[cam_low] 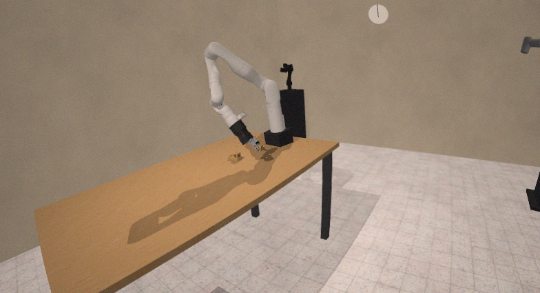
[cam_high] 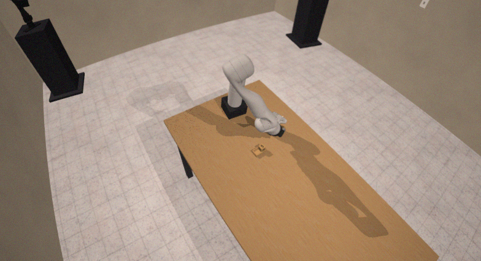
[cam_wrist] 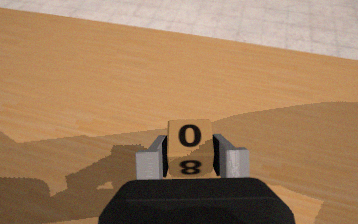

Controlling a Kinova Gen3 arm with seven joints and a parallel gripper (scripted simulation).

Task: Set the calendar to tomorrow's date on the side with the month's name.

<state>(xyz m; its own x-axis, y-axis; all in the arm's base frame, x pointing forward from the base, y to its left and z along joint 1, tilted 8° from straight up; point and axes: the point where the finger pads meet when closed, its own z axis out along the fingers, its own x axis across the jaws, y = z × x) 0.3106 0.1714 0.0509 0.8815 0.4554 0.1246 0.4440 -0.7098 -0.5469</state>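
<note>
Now: the wooden date cube 10 mm to the left of my hand and 10 mm below it. From my hand the other things lie so: wooden tray: 40 mm ahead, 160 mm to the right, 90 mm below.
</note>
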